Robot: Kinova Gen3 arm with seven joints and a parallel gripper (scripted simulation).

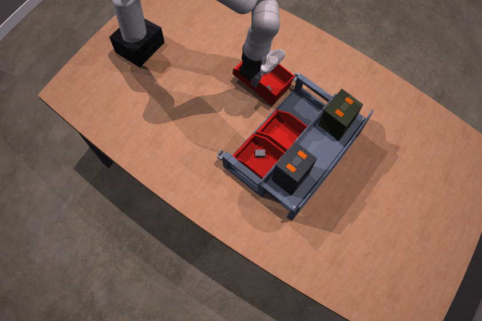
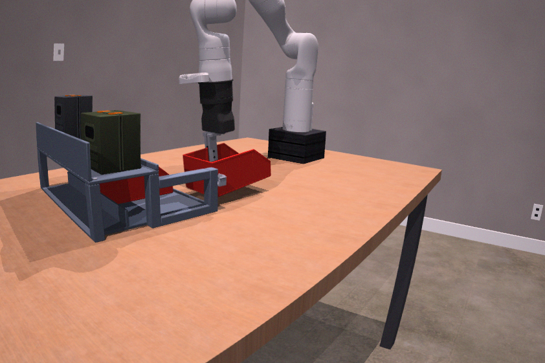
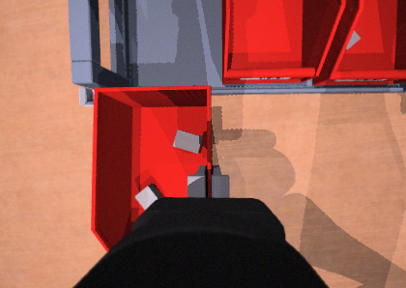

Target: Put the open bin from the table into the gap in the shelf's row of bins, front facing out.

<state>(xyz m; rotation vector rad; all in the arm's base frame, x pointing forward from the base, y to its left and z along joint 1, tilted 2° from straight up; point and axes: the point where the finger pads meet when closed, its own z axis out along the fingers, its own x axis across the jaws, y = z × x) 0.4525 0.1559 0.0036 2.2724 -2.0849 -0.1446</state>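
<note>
Now: the shelf lip 9 cm ahead of my hand, 6 cm to the right of it and 8 cm below it. From my hand the other things lie so: black box: 29 cm ahead, 16 cm to the right, 8 cm above; then green box: 28 cm ahead, 7 cm to the left, 6 cm above.
</note>
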